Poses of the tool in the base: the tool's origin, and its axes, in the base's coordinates. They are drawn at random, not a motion.
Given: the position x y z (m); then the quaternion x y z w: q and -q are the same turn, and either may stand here.
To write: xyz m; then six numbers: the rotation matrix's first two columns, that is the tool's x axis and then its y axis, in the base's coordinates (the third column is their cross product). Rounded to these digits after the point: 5 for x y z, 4 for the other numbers.
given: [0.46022, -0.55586, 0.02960, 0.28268, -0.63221, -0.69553, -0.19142]
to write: [0.46022, -0.55586, 0.02960, -0.7669, -0.0911, -0.6353, -0.6237, -0.1273, 0.7712]
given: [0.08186, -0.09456, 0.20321, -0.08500, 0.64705, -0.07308, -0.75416]
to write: [0.08186, -0.09456, 0.20321, 0.1520, 0.0002, 0.9884, -0.2202, 0.9749, 0.0336]
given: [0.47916, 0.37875, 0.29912, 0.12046, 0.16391, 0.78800, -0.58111]
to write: [0.47916, 0.37875, 0.29912, -0.2956, -0.8763, 0.3803, 0.9553, -0.2709, 0.1183]
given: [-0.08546, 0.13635, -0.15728, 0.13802, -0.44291, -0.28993, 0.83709]
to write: [-0.08546, 0.13635, -0.15728, 0.4395, -0.6077, 0.6615, 0.3631, 0.7938, 0.4879]
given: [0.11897, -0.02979, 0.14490, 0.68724, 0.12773, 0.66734, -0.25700]
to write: [0.11897, -0.02979, 0.14490, 0.0767, -0.1674, 0.9829, 0.5186, -0.8353, -0.1828]
